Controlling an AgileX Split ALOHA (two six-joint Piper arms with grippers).
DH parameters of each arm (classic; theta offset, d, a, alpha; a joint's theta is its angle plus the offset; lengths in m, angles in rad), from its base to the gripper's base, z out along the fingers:
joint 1: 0 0.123 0 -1.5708
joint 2: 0.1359 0 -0.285 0
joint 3: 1.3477 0 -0.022 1.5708
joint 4: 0 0.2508 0 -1.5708
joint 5: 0 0 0.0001 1.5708
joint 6: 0 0.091 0 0
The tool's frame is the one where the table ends.
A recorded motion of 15 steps. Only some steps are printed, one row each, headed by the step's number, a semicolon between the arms.
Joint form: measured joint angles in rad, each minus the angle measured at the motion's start. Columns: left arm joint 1, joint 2, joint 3, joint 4, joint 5, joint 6; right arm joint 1, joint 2, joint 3, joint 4, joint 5, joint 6.
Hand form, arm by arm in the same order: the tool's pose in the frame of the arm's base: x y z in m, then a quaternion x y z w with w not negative. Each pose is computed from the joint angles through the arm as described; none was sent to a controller.
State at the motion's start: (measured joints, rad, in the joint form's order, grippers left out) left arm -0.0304 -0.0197 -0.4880 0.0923 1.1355 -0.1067; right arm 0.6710 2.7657 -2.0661 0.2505 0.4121 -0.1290
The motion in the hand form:
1: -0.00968 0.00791 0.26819 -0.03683 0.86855 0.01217 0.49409; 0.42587 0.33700 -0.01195 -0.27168 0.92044 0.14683 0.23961
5: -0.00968 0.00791 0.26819 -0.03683 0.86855 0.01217 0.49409; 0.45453 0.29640 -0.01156 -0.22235 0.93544 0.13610 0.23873
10: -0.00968 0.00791 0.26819 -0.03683 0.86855 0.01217 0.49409; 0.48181 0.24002 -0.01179 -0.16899 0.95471 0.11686 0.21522
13: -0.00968 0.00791 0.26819 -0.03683 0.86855 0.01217 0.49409; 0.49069 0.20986 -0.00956 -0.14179 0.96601 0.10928 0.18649
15: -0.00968 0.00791 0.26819 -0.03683 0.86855 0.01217 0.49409; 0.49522 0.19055 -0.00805 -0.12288 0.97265 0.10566 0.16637
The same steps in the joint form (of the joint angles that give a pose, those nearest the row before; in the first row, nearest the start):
1: 0.0000 0.0000 0.0000 0.0000 0.0000 0.0000; -0.0181 0.0002 -0.0011 0.0003 -0.0033 0.0055
5: 0.0000 0.0000 0.0000 0.0000 0.0000 0.0000; -0.1100 0.0002 -0.0059 -0.0063 0.0146 0.0285
10: 0.0000 0.0000 0.0000 0.0000 0.0000 0.0000; -0.2271 -0.0029 -0.0107 -0.0235 0.0868 0.0491
13: 0.0000 0.0000 0.0000 0.0000 0.0000 0.0000; -0.2876 -0.0113 -0.0127 -0.0247 0.1626 0.0564
15: 0.0000 0.0000 0.0000 0.0000 0.0000 0.0000; -0.3262 -0.0157 -0.0160 -0.0247 0.2149 0.0636

